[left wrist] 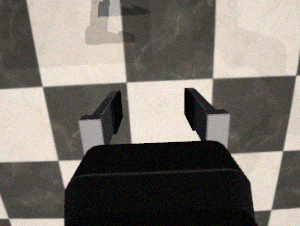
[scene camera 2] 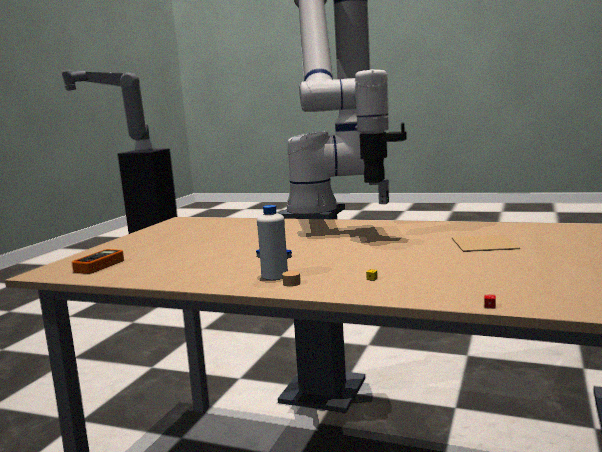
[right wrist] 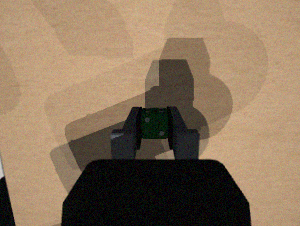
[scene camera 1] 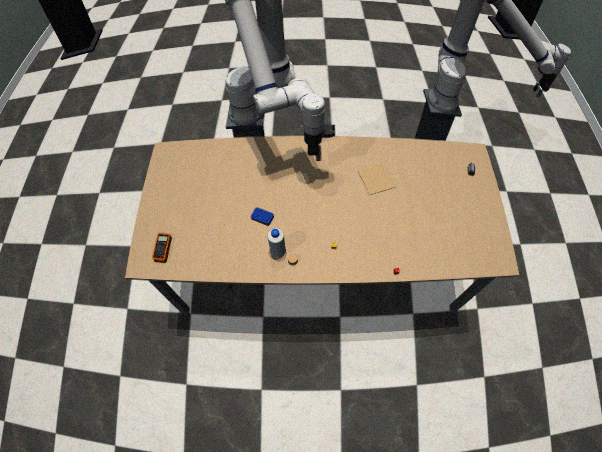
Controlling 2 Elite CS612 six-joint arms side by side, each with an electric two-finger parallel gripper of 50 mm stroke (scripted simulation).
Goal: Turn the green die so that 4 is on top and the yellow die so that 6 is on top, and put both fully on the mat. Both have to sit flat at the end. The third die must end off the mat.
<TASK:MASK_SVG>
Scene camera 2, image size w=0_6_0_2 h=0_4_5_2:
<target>right gripper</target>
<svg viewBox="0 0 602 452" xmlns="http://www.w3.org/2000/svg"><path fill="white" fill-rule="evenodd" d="M360 142L361 159L364 159L365 165L364 182L369 183L369 185L378 185L379 204L387 204L387 196L389 203L389 179L385 179L383 164L384 158L387 157L387 142Z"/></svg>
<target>thin tan mat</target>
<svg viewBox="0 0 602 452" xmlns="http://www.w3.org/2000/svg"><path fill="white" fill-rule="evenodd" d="M520 249L519 246L505 235L452 237L452 240L463 252Z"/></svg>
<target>multimeter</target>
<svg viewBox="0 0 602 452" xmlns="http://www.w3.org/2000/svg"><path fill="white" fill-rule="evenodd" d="M123 250L105 249L82 257L80 260L72 261L73 272L92 274L123 262Z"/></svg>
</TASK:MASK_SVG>
